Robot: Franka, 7 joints.
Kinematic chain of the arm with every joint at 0, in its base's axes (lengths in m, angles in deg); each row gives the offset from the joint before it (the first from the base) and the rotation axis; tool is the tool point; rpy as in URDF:
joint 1: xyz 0 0 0.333 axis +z
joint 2: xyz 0 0 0 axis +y
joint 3: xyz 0 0 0.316 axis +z
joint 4: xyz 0.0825 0 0 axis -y
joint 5: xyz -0.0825 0 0.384 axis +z
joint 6: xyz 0 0 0 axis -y
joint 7: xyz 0.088 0 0 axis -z
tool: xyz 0 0 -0.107 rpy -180 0 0
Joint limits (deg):
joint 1: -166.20..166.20
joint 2: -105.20..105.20
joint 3: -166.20..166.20
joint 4: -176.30..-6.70
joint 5: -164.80..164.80
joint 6: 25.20..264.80
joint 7: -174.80..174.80
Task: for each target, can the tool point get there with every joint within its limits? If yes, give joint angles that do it. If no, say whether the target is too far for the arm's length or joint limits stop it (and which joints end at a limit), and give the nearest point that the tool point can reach.
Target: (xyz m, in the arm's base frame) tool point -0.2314 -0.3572 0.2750
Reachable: yes | joints -55.76 -13.13 -68.79 -150.94 19.11 146.07 -141.71
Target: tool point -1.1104 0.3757 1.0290
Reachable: no: too far | nearest point -0.6988 0.2364 0.7710 | short by 0.505 m
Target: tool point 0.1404 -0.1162 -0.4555
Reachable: no: joint limits stop it (at a limit: joint 2) | nearest point 0.1530 -0.1267 -0.3540 | short by 0.103 m
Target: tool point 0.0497 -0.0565 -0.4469
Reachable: no: joint limits stop it (at a limit: joint 2) | nearest point 0.0751 -0.0853 -0.3329 | short by 0.120 m
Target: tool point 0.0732 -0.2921 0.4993
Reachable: yes | joints -77.82 -32.66 -19.73 -149.16 -112.71 218.86 -105.15
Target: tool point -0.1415 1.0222 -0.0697
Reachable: no: too far | nearest point -0.1096 0.7916 0.0211 | short by 0.250 m
